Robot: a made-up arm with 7 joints.
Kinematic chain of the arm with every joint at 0, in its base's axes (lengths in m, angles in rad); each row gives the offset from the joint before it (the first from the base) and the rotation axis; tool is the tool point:
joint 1: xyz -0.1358 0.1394 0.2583 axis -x
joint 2: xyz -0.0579 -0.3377 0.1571 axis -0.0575 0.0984 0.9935
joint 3: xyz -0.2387 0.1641 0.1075 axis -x
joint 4: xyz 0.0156 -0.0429 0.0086 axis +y
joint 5: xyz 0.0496 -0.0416 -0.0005 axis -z
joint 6: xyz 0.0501 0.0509 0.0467 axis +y
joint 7: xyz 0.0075 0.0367 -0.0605 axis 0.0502 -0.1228 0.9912
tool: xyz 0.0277 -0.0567 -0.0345
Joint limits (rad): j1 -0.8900..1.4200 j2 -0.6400..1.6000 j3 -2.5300..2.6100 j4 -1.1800..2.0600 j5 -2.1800..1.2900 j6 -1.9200..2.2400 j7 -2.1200..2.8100
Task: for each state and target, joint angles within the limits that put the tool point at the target. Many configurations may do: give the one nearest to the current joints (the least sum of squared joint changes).
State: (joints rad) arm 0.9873 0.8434 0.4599 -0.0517 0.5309 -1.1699 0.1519
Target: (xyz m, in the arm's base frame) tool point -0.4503 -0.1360 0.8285
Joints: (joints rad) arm 0.1641 1.2607 0.7795 -0.7982 0.4516 -1.5422 0.3193
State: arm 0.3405 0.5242 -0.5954 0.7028 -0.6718 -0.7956 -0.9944
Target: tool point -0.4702 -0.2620 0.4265
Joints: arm -0.1001 0.9638 -0.5083 0.8232 -0.7127 -0.6411 -1.0796
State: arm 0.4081 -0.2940 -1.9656 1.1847 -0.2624 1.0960 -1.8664
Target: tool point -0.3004 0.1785 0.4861
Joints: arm 0.7072 -0.4984 -2.1217 1.1502 -0.4327 0.9339 -1.6947
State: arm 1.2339 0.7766 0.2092 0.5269 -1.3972 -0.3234 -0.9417
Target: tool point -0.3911 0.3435 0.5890
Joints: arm 1.4200 0.4998 0.5200 -0.0727 -0.9509 -0.2597 -0.7831
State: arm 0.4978 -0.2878 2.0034 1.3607 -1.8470 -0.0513 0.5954
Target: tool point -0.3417 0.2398 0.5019
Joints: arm 0.4647 -0.5347 1.9193 1.3631 -1.9915 0.1211 0.5287
